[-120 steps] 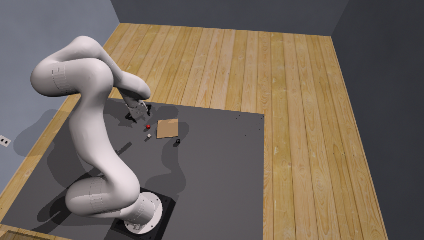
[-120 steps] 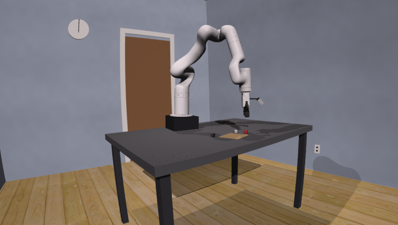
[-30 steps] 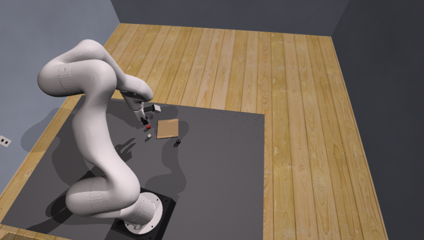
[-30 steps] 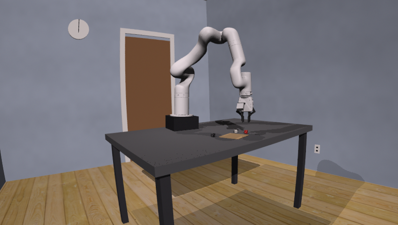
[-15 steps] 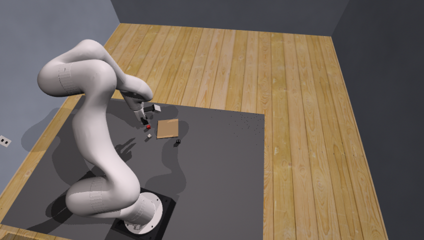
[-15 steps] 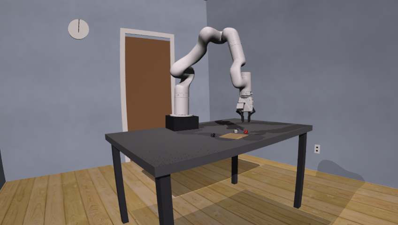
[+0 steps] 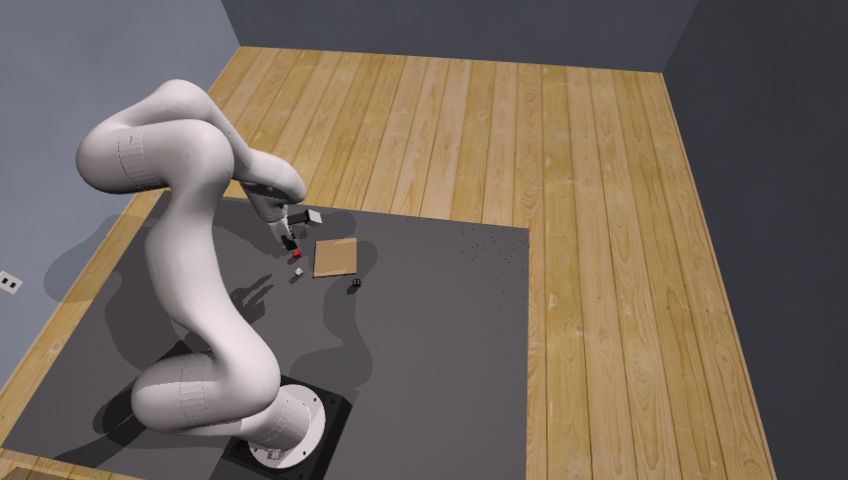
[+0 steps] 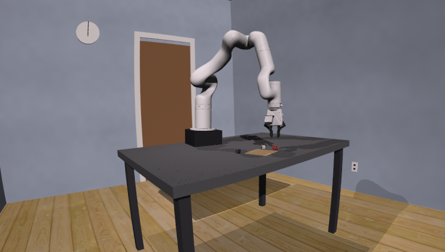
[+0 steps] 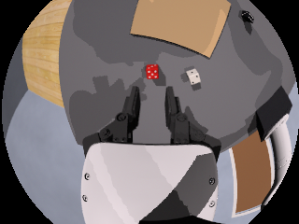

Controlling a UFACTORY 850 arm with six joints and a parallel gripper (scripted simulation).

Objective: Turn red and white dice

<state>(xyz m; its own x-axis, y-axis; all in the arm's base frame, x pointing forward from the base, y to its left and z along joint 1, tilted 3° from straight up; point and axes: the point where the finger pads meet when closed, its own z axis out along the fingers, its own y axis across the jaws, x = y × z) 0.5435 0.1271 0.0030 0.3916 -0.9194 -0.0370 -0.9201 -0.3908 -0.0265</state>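
My hand is 8 cm above the red die. Round my hand: tan mat 13 cm to the right, 9 cm below; then white die 7 cm behind, 2 cm to the right, 8 cm below; then black die 10 cm behind, 22 cm to the right, 8 cm below.
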